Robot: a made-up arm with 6 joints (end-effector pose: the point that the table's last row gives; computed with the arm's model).
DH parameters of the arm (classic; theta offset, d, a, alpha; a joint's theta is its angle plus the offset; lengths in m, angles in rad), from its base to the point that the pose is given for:
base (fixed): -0.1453 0 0.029 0
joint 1: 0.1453 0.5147 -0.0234 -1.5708
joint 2: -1.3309 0 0.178 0
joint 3: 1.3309 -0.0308 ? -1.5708
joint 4: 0 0.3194 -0.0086 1.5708
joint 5: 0 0.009 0.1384 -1.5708
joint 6: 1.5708 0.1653 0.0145 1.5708
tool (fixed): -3.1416 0.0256 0 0
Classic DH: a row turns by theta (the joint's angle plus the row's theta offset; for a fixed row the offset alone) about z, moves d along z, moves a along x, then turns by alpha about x.
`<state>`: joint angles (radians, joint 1 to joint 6).
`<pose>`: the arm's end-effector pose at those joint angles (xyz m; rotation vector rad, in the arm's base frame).
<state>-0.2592 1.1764 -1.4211 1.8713 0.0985 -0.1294</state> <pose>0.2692 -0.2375 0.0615 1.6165 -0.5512 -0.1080</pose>
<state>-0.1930 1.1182 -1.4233 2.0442 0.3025 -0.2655</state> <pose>0.3252 -0.1864 0.0551 1.7958 -0.6446 0.0738</pose>
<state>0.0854 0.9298 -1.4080 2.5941 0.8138 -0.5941</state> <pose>0.4967 0.0023 0.1284 2.1034 -1.0466 0.7116</pose>
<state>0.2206 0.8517 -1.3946 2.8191 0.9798 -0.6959</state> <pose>0.5413 0.0824 0.1859 2.1481 -1.2456 0.9317</pose>
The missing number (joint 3, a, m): 0.0626
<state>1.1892 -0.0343 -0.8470 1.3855 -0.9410 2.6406</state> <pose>0.3528 0.2261 0.5622 -2.2997 1.9397 0.7271</pose>
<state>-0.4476 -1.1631 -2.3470 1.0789 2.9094 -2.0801</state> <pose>-0.1275 0.2342 0.7959 1.4511 -1.8486 -1.2737</pose>
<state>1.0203 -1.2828 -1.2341 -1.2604 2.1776 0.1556</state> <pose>0.2664 -0.1117 0.8941 0.3421 0.8455 1.0022</pose>
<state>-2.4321 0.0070 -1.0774 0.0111 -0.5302 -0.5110</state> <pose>-0.3563 -0.3027 0.7542 0.1900 0.4821 -0.8556</pose>
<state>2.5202 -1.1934 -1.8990 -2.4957 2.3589 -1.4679</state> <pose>0.4564 -0.0659 0.9405 -0.6917 1.6942 1.7383</pose>
